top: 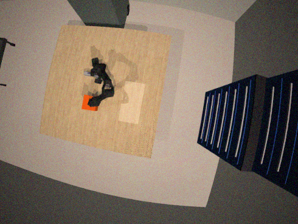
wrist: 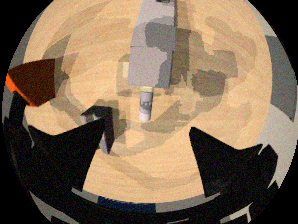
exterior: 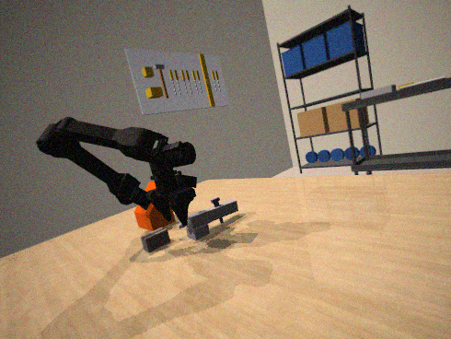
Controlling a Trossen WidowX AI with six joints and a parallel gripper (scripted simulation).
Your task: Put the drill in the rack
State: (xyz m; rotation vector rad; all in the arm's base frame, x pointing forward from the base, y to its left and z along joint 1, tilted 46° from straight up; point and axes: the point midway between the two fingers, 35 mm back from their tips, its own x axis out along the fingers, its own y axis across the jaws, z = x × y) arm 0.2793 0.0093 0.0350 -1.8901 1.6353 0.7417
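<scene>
Right now my gripper tip is 10 mm past the drill, 60 mm to the right of it and 20 mm above it. Round my gripper tip: blue T-shaped piece (20 mm behind, 150 mm to the left, 10 mm below); then grey holder block (10 mm behind, 120 mm to the left, 30 mm below).
</scene>
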